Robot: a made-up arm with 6 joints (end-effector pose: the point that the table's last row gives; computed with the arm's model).
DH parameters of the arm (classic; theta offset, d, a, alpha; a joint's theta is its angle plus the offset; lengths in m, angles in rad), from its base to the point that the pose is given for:
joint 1: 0 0.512 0 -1.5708
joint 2: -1.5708 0 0.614 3.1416
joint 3: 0 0 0 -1.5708
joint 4: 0 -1.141 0 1.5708
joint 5: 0 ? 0 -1.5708
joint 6: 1.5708 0 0 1.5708
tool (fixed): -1.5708 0 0 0
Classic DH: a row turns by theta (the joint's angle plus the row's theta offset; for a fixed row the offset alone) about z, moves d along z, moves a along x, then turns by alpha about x.
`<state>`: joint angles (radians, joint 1 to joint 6).
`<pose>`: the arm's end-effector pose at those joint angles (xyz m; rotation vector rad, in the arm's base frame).
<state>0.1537 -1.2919 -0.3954 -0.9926 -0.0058 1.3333</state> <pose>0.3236 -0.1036 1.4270 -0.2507 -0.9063 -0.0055</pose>
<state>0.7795 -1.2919 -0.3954 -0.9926 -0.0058 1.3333</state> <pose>0.3230 0.1056 1.4270 0.0411 -0.9537 0.5730</pose>
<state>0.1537 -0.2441 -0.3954 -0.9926 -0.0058 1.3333</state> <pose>0.9566 -0.0055 0.7057 -0.3508 0.1258 0.1830</pose>
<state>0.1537 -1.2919 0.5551 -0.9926 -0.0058 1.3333</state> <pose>-0.6462 -0.2538 1.8423 -0.1012 -1.8313 -0.2026</pose>
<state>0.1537 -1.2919 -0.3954 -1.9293 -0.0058 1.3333</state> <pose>0.3067 0.1462 1.4098 0.6203 -0.8282 0.4122</pose>
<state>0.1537 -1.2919 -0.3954 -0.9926 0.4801 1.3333</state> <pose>0.3236 -0.1036 1.4270 -0.0323 -1.0623 -0.4316</pose>
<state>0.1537 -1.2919 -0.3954 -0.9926 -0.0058 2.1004</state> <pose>0.3236 -0.1036 1.4270 -0.9624 -0.8724 -0.3582</pose>
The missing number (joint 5, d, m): 0.278
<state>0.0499 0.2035 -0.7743 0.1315 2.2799 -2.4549</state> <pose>0.8047 -0.2358 0.1875 2.0487 -0.3353 1.6289</pose>
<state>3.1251 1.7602 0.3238 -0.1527 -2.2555 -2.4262</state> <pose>-0.7094 0.2865 -0.7400 -0.7615 -0.4704 -0.3487</pose>
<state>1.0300 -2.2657 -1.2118 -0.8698 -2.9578 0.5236</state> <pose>0.2963 0.1451 1.0058 -1.6611 1.1163 2.0825</pose>
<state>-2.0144 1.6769 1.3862 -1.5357 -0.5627 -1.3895</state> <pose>-0.7058 -1.4627 -0.1462 -2.2635 1.9505 0.3499</pose>
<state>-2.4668 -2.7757 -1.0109 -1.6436 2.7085 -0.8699</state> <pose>0.1435 0.0889 1.1117 1.2101 1.5965 -1.5855</pose>
